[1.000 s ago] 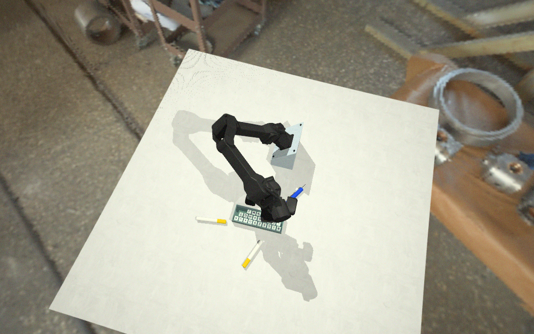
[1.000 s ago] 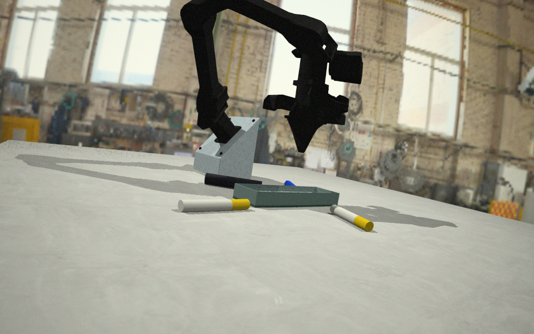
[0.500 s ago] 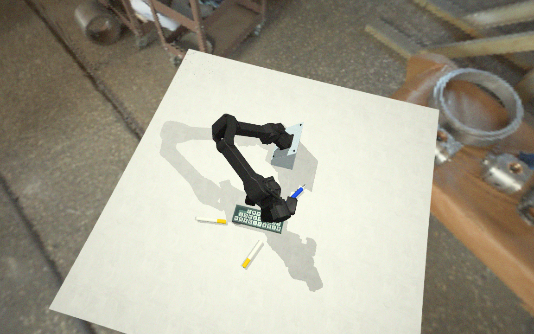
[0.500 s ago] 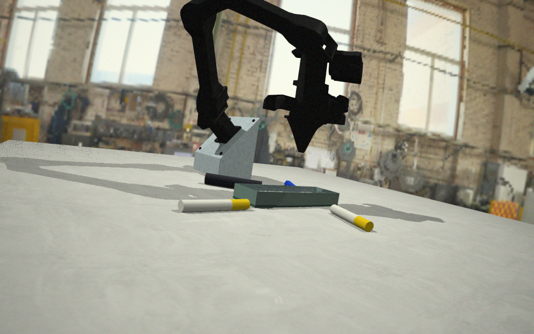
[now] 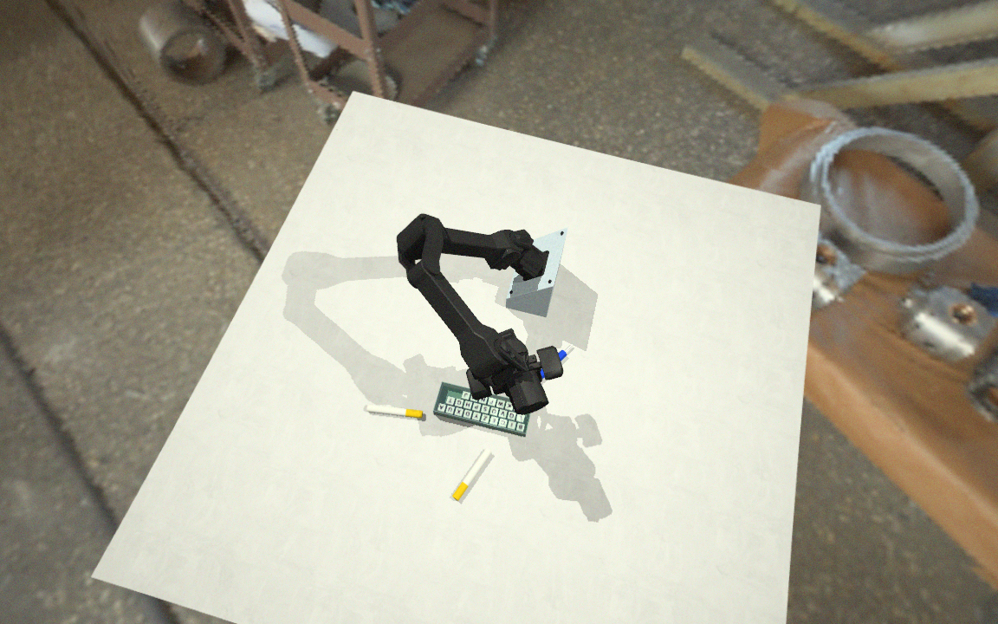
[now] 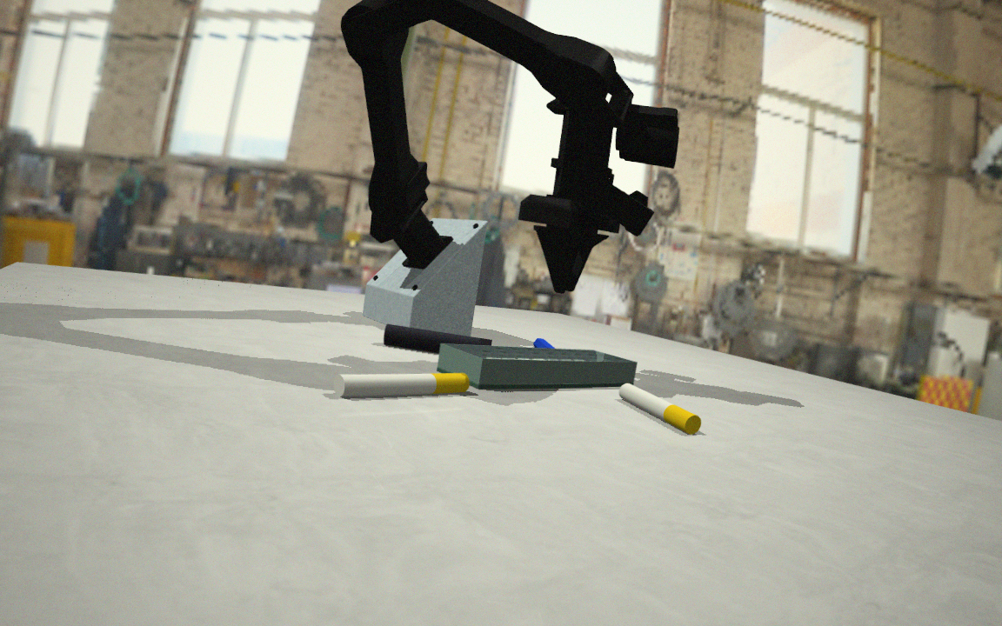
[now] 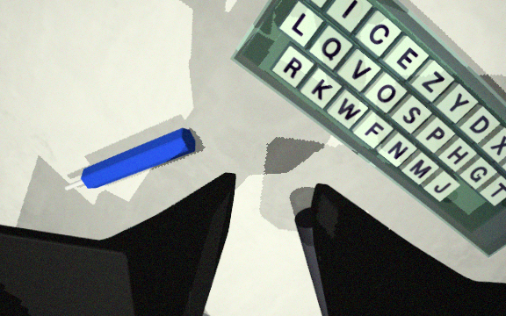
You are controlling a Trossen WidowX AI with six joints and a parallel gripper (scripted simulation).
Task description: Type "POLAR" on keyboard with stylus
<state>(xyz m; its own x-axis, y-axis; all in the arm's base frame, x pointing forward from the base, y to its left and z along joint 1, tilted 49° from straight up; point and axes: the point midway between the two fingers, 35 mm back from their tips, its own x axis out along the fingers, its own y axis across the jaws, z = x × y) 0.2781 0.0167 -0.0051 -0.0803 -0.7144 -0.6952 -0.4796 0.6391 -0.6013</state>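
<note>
The blue stylus is 12 cm behind my gripper tip, 8 cm to the left of it and 8 cm below it. The rest, counted from my gripper tip: grey stylus tip: 14 cm behind, 10 cm to the left, 8 cm below; then black bar: 8 cm behind, 11 cm to the right, 8 cm below.
</note>
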